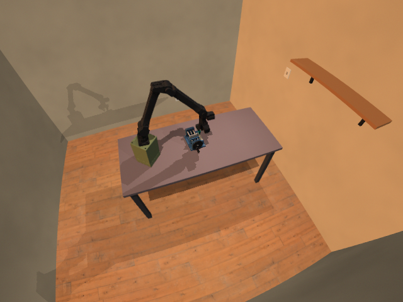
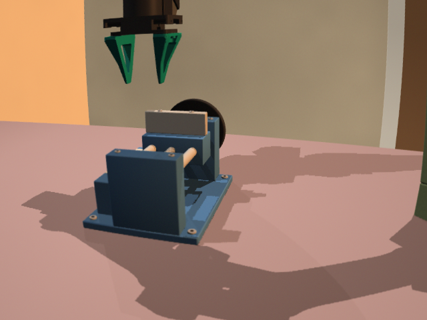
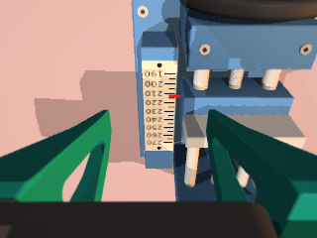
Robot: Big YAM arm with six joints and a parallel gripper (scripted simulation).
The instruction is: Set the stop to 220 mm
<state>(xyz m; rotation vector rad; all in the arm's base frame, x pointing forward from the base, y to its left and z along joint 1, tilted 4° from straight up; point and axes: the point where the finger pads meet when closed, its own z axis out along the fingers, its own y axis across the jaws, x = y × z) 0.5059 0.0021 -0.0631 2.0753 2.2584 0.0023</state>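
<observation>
Right now my hand is 70 mm past the black crank handle, 80 mm to the left of it and 120 mm above it. From my hand the other things lie so: grey stop plate (50 mm behind, 40 mm to the left, 70 mm below).
</observation>
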